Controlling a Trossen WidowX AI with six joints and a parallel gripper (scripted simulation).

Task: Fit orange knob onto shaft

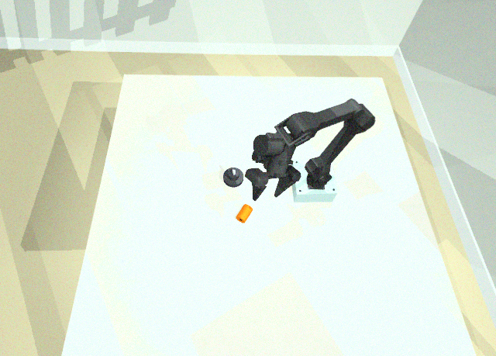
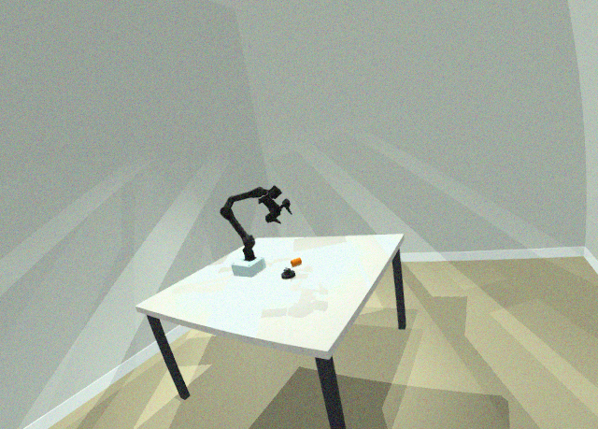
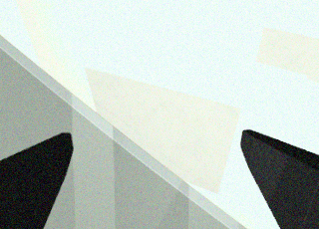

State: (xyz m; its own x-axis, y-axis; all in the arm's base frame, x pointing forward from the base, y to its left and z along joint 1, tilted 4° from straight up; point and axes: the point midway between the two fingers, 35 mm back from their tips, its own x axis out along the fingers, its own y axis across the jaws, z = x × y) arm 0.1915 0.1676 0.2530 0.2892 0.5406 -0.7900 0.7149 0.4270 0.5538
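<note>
Now: the orange knob 27 cm below my gripper tip, 7 cm to the right of it and 5 cm ahead of it. Round my gripper tip: round pedestal (26 cm below, 22 cm to the right, 11 cm ahead).
</note>
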